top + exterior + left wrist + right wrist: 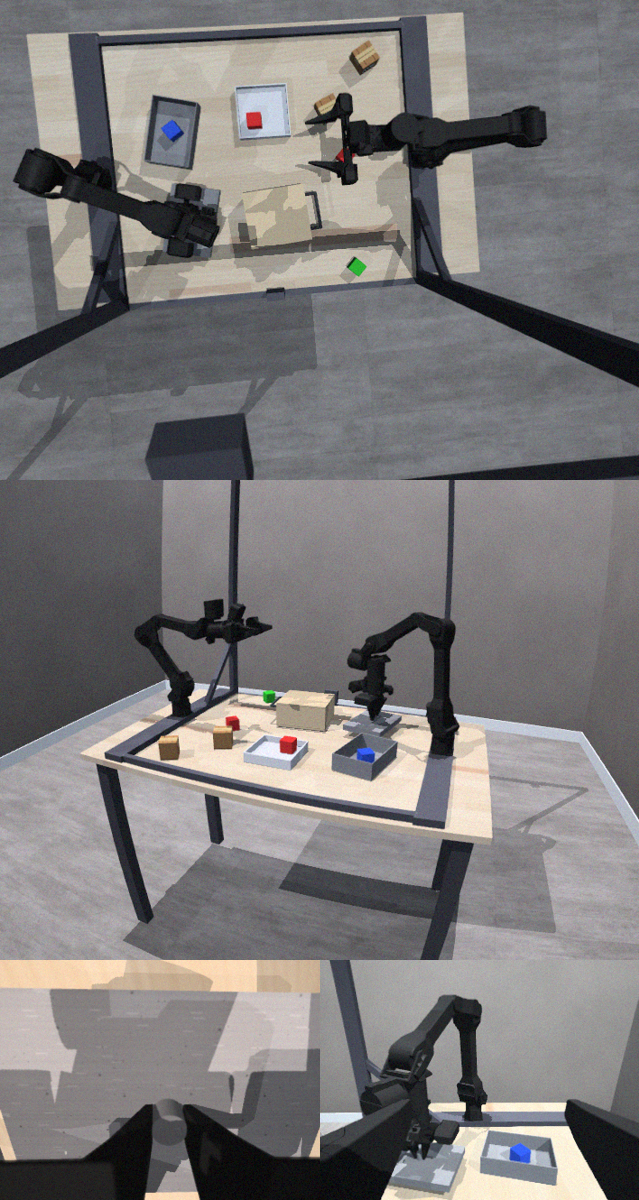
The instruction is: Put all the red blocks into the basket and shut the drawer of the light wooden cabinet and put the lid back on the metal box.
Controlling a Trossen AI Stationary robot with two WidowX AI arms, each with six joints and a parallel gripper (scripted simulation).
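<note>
The metal box is 250 mm ahead of my left hand, 50 mm below it and 30 mm to the left of it. From my left hand the other things lie so: drawer (260 mm to the right, 40 mm below, 10 mm behind); light wooden cabinet (250 mm to the right, 40 mm below, 10 mm behind); grey metal lid (40 mm below).
</note>
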